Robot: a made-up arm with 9 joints.
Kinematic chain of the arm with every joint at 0, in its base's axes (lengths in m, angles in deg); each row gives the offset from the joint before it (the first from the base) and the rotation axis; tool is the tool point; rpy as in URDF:
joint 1: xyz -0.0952 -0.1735 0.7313 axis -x
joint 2: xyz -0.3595 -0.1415 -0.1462 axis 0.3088 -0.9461 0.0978
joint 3: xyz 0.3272 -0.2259 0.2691 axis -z
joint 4: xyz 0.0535 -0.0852 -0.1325 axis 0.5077 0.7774 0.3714
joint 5: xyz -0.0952 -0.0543 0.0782 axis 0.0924 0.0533 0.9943
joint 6: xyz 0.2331 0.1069 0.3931 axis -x
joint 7: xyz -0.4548 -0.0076 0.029 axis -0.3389 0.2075 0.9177
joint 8: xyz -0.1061 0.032 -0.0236 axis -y
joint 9: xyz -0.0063 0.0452 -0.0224 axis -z
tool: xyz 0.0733 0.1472 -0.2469 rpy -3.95 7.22 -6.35
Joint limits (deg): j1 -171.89..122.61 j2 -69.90..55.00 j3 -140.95..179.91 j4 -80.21..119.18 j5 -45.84..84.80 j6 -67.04..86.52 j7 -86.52..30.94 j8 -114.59..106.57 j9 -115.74..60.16
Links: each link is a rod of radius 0.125 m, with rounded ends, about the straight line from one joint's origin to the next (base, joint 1, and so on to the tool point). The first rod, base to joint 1, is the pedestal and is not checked.
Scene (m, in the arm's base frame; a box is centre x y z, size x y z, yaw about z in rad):
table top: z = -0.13
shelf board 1: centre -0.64 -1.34 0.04 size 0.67 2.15 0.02 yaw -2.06
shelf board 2: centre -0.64 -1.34 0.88 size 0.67 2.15 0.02 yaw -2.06
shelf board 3: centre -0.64 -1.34 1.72 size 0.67 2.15 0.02 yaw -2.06
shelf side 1: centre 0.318 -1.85 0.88 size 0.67 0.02 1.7 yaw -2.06
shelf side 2: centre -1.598 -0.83 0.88 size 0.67 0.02 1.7 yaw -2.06
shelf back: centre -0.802 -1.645 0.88 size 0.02 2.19 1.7 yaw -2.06
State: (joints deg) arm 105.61 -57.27 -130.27 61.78 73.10 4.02 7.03 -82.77 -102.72
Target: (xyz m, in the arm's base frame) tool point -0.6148 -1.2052 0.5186
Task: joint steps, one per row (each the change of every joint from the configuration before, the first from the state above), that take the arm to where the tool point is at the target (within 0.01 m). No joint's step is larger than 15 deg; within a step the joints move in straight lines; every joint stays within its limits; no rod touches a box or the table.
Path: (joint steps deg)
1: -6.10 -4.21 2.84 14.23 3.90 -0.93 2.66 -0.14 -0.07
2: -6.11 -4.21 2.83 14.23 3.90 -0.93 2.66 -0.13 -0.06
3: -6.10 -4.21 2.84 14.22 3.90 -0.93 2.67 -0.14 -0.07

